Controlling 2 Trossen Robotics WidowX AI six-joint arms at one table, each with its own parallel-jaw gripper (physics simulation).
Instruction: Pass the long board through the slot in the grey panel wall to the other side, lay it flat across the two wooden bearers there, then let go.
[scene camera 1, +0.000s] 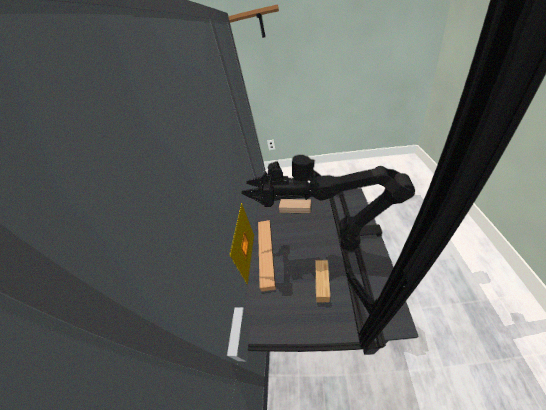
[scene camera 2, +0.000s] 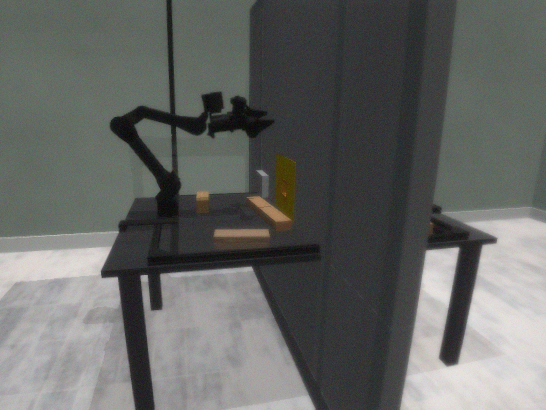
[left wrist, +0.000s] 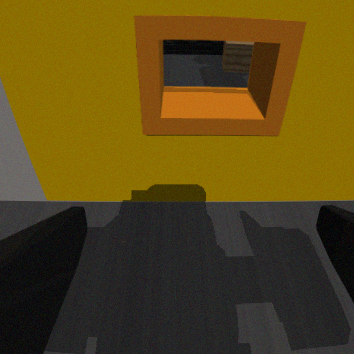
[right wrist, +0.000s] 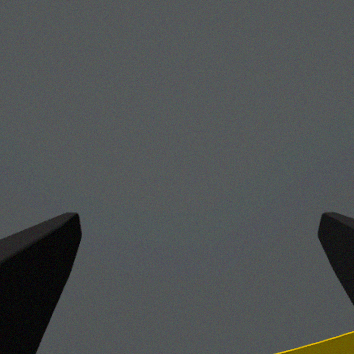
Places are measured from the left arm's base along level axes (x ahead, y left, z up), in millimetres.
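Pixels of known places: left gripper, fingertip midpoint: (left wrist: 204, 217); right gripper, fingertip midpoint: (scene camera 1: 244, 187) (scene camera 2: 270, 116) (right wrist: 202, 224); right arm's base at its link origin: (scene camera 1: 350, 246) (scene camera 2: 167, 215) (left wrist: 180, 40).
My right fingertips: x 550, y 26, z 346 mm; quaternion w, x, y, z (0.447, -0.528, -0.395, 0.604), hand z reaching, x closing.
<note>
Behind a point stands the place of what it marks.
The long board (scene camera 1: 266, 255) @[y -25, x 561, z 14 mm] (scene camera 2: 270, 212) @[y 71, x 555, z 14 mm] lies on the right arm's table, lengthwise beside the grey panel wall (scene camera 1: 125, 125) @[y -221, x 483, z 677 mm] (scene camera 2: 375, 200) @[y 653, x 483, z 206 mm] (right wrist: 175, 125) @[y 23, x 482, z 382 mm], below the orange-framed slot (scene camera 1: 245, 244) @[y 9, x 475, z 57 mm] (scene camera 2: 284, 189) @[y -44, x 473, z 69 mm] (left wrist: 215, 127) @[y -14, x 430, z 50 mm]. My right gripper (scene camera 1: 245, 187) @[y 26, x 550, z 346 mm] (scene camera 2: 270, 117) @[y 26, x 550, z 346 mm] (right wrist: 202, 224) @[y 26, x 550, z 346 mm] is open and empty, high above the table, pointing at the wall beyond the yellow plate's upper edge. My left gripper (left wrist: 204, 217) @[y 1, x 345, z 60 mm] is open and empty on the wall's other side, facing the slot from slightly below. Two shorter wooden blocks (scene camera 1: 295, 206) @[y 254, x 694, z 19 mm] (scene camera 2: 241, 236) @[y 307, x 697, z 19 mm], (scene camera 1: 322, 281) @[y -165, x 780, z 31 mm] (scene camera 2: 202, 202) @[y -76, x 786, z 23 mm] lie apart from the board; whether they are the bearers is unclear.
The yellow plate (scene camera 1: 242, 220) @[y 57, x 483, z 156 mm] (scene camera 2: 285, 167) @[y 0, x 484, z 163 mm] (left wrist: 75, 75) @[y 70, x 432, z 84 mm] (right wrist: 337, 345) @[y 98, x 483, z 190 mm] surrounds the slot. A pale block (scene camera 1: 236, 332) @[y -349, x 501, z 80 mm] (scene camera 2: 262, 183) @[y -271, x 511, z 47 mm] is on the wall. A small piece of wood (scene camera 2: 430, 228) @[y 327, x 76, z 9 mm] shows past the wall's edge. A dark post (scene camera 1: 450, 175) @[y -361, x 877, z 619 mm] (scene camera 2: 171, 75) @[y -341, x 887, z 501 mm] rises from the table frame.
</note>
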